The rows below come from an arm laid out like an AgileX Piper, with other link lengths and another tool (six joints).
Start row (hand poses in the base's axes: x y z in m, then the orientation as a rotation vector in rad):
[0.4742 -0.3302 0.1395 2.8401 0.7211 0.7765]
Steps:
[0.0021 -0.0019 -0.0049 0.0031 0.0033 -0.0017]
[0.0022 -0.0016 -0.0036 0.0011 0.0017 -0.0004]
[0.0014 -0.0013 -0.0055 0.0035 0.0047 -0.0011]
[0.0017 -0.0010 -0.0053 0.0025 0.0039 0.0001]
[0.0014 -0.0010 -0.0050 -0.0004 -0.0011 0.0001]
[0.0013 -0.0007 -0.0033 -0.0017 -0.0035 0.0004]
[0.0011 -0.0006 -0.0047 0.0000 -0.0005 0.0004]
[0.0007 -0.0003 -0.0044 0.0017 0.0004 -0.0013]
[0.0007 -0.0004 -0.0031 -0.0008 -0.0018 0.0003]
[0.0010 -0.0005 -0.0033 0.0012 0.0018 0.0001]
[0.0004 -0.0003 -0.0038 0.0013 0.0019 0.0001]
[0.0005 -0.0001 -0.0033 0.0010 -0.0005 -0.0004]
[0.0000 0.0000 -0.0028 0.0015 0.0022 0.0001]
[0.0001 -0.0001 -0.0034 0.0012 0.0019 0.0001]
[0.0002 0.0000 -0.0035 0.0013 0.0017 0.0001]
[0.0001 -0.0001 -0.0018 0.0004 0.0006 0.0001]
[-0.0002 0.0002 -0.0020 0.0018 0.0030 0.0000]
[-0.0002 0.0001 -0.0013 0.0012 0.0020 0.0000]
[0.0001 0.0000 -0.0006 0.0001 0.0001 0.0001]
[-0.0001 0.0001 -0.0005 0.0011 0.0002 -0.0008]
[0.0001 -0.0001 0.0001 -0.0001 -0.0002 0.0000]
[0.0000 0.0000 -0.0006 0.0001 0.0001 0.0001]
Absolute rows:
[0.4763 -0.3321 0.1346 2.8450 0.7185 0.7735]
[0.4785 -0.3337 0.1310 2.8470 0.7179 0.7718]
[0.4799 -0.3350 0.1255 2.8530 0.7163 0.7672]
[0.4816 -0.3360 0.1202 2.8575 0.7165 0.7633]
[0.4830 -0.3370 0.1152 2.8565 0.7166 0.7646]
[0.4843 -0.3377 0.1119 2.8529 0.7171 0.7685]
[0.4854 -0.3383 0.1072 2.8525 0.7176 0.7692]
[0.4861 -0.3386 0.1028 2.8544 0.7154 0.7695]
[0.4868 -0.3390 0.0997 2.8526 0.7158 0.7715]
[0.4878 -0.3395 0.0964 2.8547 0.7160 0.7697]
[0.4882 -0.3398 0.0926 2.8570 0.7162 0.7679]
[0.4887 -0.3399 0.0893 2.8577 0.7154 0.7691]
[0.4887 -0.3399 0.0865 2.8603 0.7156 0.7670]
[0.4888 -0.3400 0.0831 2.8625 0.7158 0.7651]
[0.4890 -0.3400 0.0796 2.8646 0.7159 0.7635]
[0.4891 -0.3401 0.0778 2.8653 0.7161 0.7629]
[0.4889 -0.3399 0.0758 2.8687 0.7161 0.7598]
[0.4887 -0.3398 0.0745 2.8709 0.7161 0.7577]
[0.4888 -0.3398 0.0739 2.8710 0.7162 0.7576]
[0.4887 -0.3397 0.0734 2.8722 0.7148 0.7579]
[0.4888 -0.3398 0.0735 2.8720 0.7148 0.7581]
[0.4888 -0.3398 0.0729 2.8721 0.7149 0.7580]

